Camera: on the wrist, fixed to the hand. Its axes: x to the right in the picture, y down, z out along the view.
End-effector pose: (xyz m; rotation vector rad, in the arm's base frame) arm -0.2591 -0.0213 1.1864 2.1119 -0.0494 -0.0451
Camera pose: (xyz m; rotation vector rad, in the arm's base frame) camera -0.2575 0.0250 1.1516 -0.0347 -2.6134 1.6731
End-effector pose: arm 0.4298 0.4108 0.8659 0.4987 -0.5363 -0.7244
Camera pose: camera 0.4169 0.3816 0.8176 -0.5954 -0.4976 2.2655
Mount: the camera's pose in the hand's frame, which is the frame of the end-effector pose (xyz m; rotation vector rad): -0.0005 -0.0537 -0.0217 0.0139 0.1722 3.1232
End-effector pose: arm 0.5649 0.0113 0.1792 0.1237 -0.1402 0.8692
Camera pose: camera 0.6073 -0.0198 0.1550 0.2176 0.0217 -2.2859
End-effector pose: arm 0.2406 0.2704 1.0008 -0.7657 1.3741 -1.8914
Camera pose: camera 0.2146 0.2950 1.0463 1.2595 0.6948 0.6917
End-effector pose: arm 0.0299 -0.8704 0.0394 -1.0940 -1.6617 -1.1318
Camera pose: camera -0.0175 -0.9028 0.0318 -1.5452 1.0946 0.9442
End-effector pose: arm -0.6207 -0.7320 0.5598 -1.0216 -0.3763 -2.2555
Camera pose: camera -0.6676 -0.7014 0.5450 -0.2024 0.8363 0.5995
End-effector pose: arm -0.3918 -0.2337 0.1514 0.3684 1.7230 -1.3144
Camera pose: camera -0.4390 -0.2353 0.1849 1.7675 -0.2948 1.1028
